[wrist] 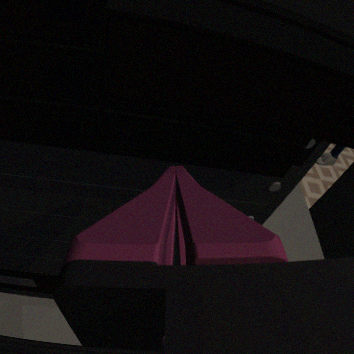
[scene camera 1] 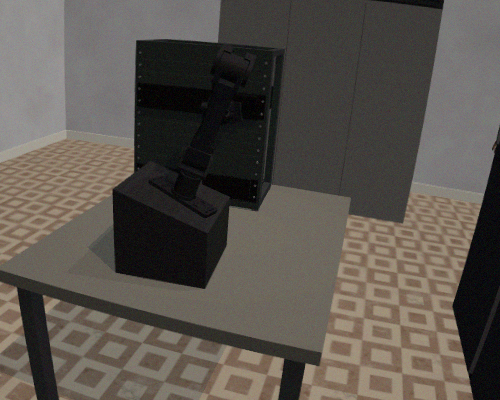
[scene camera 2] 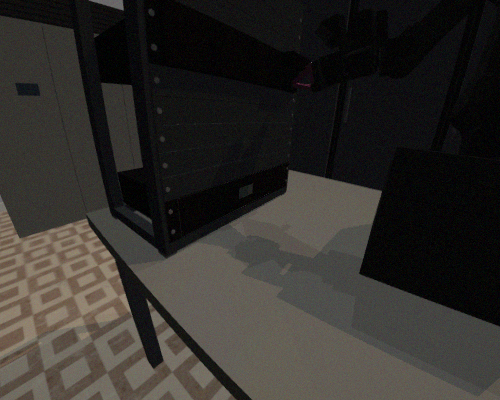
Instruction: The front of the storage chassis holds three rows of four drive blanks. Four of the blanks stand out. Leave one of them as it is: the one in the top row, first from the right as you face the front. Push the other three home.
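Frame: origin at the arm's base, x ahead, y left, z up, level; millimetres.
Where they show: gripper, fingertip midpoint: [wrist: 175,177] [scene camera 1: 235,115] [scene camera 2: 292,84]; arm's base at its link origin: [scene camera 1: 182,197] [scene camera 2: 472,175].
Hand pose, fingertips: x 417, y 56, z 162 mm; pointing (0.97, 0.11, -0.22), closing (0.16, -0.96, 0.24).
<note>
Things, the pixels of their top centre, and the offset from my fingertips. "spot": a spot on its surface instead. Level surfaces: height alone.
- storage chassis at a spot on its surface: [scene camera 2: 215,47] [scene camera 1: 165,98] spot: dx -39, dy +268, dz +29 mm
- rack at its top centre: [scene camera 1: 213,43] dx +140, dy +182, dz +229 mm
- table at its surface level: dz -360 mm
The storage chassis [scene camera 1: 167,97] [scene camera 2: 215,47] is a black band across the rack, above several plain dark panels. Its front is very dark; separate drive blanks, their rows and which of them stand out cannot be made out. A dark shape sticks out near the chassis's far end in scene camera 2. My gripper [scene camera 2: 306,77] [wrist: 175,177] is shut and empty, with its magenta fingertips together. In scene camera 2 the tips are close to the far end of the chassis front. In the wrist view they point at the dark rack front; contact cannot be told. In scene camera 1 the arm hides them.
The rack [scene camera 1: 260,160] [scene camera 2: 150,150] has screw-dotted posts and stands on the table [scene camera 1: 290,250] [scene camera 2: 225,310]. The arm's black pedestal [scene camera 1: 160,240] [scene camera 2: 435,225] stands in front of it. A tall grey cabinet [scene camera 1: 320,100] [scene camera 2: 40,125] is behind.
</note>
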